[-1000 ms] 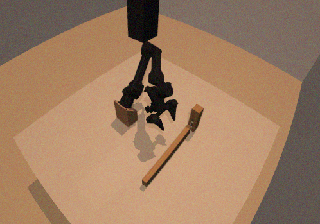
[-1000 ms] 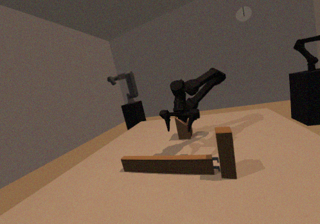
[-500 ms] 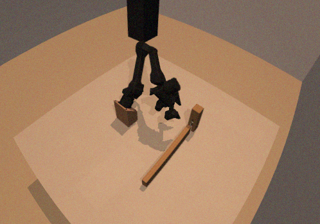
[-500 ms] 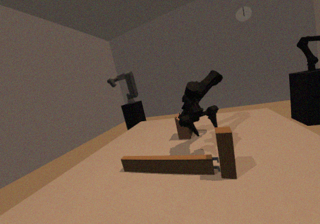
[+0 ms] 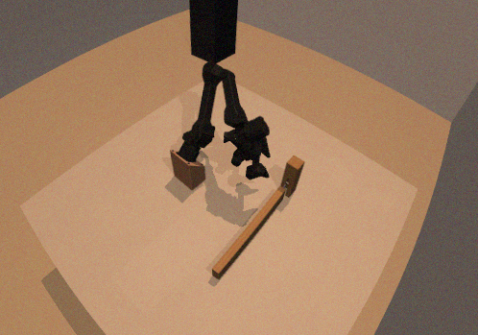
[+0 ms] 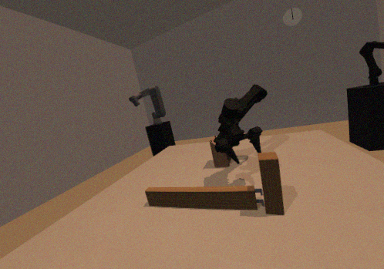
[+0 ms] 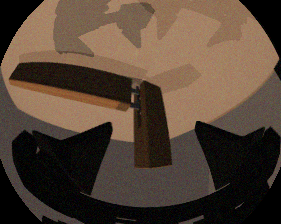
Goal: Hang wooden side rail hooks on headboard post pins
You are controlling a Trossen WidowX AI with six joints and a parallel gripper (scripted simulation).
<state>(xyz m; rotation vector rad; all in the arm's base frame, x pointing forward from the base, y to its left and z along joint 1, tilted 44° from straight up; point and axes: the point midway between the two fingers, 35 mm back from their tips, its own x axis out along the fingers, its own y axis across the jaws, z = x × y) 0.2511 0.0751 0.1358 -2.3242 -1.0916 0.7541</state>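
My gripper tip is now 8 cm short of the headboard post, 5 cm to the right of it and 5 cm above it.
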